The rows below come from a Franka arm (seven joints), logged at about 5 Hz.
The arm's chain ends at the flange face. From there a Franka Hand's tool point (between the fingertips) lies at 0.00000 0.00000 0.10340 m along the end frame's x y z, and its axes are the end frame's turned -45 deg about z.
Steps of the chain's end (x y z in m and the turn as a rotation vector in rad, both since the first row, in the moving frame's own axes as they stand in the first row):
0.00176, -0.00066, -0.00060, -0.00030, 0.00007, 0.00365
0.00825, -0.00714, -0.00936, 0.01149, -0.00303, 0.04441
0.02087, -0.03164, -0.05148, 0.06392, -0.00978, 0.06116
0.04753, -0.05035, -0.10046, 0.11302, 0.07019, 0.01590
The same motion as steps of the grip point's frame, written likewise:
0.00169, 0.00080, -0.00060, -0.00026, -0.00016, 0.00365
0.01152, -0.00026, -0.00937, 0.01027, 0.00598, 0.04441
0.04125, -0.01288, -0.05170, 0.05211, 0.03828, 0.06116
0.08259, -0.00501, -0.10137, 0.03029, 0.12955, 0.01590

